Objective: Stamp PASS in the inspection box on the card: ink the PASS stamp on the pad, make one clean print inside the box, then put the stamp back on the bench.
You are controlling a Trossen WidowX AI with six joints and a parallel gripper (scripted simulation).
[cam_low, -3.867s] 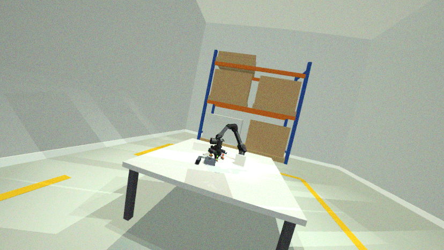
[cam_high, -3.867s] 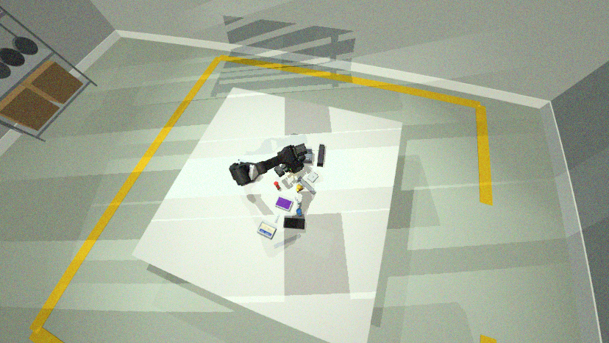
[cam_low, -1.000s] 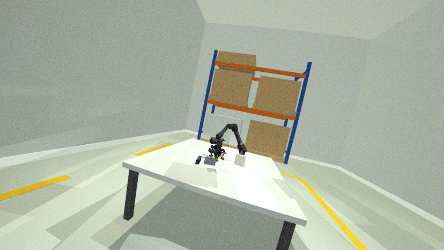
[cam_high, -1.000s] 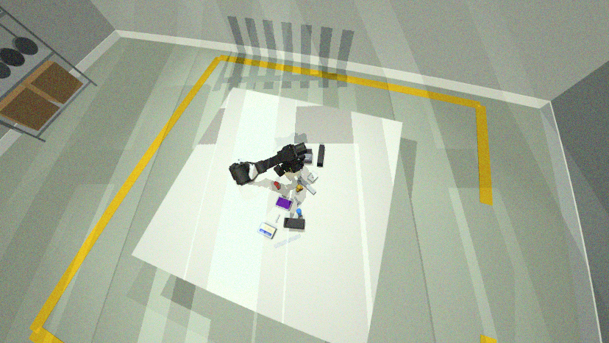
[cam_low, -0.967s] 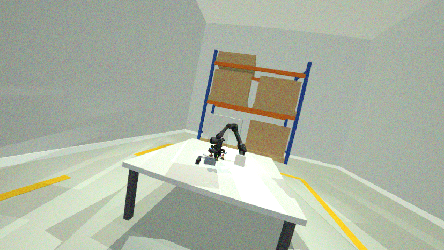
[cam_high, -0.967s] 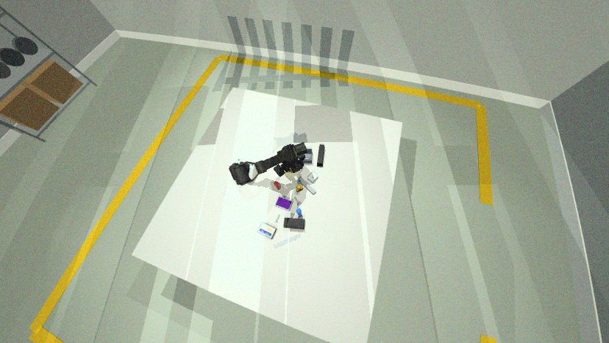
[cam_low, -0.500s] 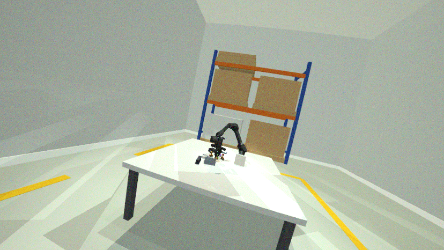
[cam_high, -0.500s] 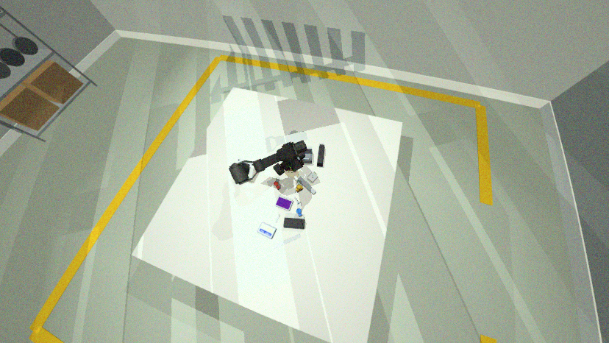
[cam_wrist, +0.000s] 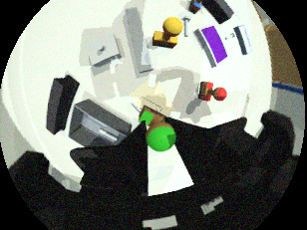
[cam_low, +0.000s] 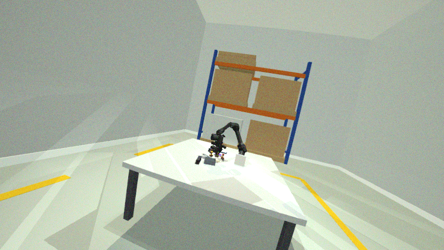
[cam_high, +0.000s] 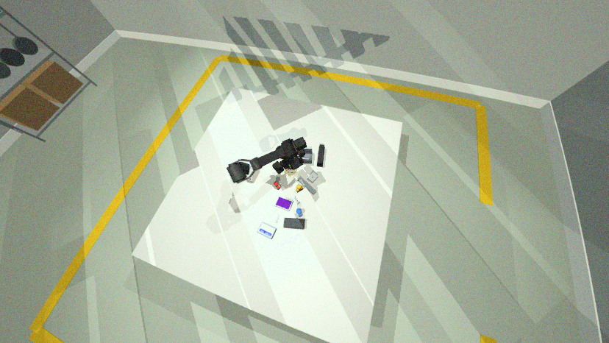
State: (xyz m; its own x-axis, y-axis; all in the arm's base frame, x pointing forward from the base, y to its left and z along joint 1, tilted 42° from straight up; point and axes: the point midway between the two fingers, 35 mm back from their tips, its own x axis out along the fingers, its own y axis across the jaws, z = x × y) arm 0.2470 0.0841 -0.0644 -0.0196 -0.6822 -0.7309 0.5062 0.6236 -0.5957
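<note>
Now: the white block 14 cm ahead of my gripper tip and 5 cm below it. Round my gripper tip: green-knobbed stamp (right at my gripper tip); grey tray (3 cm ahead, 11 cm to the left, 6 cm below); pale beige sheet (1 cm behind, 1 cm to the right, 7 cm below).
</note>
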